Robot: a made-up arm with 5 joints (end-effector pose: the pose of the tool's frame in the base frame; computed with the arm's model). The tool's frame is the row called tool.
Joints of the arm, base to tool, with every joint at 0 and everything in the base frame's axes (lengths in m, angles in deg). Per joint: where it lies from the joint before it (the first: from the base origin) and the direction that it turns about. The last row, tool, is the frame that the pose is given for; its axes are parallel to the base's.
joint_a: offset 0 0 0.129 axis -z
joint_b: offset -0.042 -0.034 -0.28 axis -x
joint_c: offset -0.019 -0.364 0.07 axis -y
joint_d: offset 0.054 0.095 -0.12 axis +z
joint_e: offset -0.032 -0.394 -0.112 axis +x
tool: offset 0.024 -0.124 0
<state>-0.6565 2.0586 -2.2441 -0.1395 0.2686</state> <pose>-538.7 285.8 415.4 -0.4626 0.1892 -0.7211 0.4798</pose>
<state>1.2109 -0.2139 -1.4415 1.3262 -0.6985</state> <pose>-350.3 22.2 -695.8 0.3572 0.0728 0.1472 0.9195</pose>
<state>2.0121 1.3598 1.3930 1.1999 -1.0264</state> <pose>280.7 -295.8 390.3 -0.7668 0.3690 0.3628 0.3798</pose>
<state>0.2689 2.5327 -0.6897 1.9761 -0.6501</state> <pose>176.0 -236.7 204.0 -0.4191 0.8082 0.2730 0.3109</pose>
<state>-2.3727 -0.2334 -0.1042 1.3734 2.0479</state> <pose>1.5 410.3 -532.0 0.2169 -0.8598 -0.4051 0.2225</pose>
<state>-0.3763 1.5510 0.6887 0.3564 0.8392</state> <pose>322.1 27.0 566.6 -0.3784 -0.0381 0.5223 0.7633</pose>
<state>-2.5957 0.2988 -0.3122 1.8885 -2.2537</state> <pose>-70.4 339.7 -259.9 -0.4502 0.6637 -0.4190 0.4258</pose>
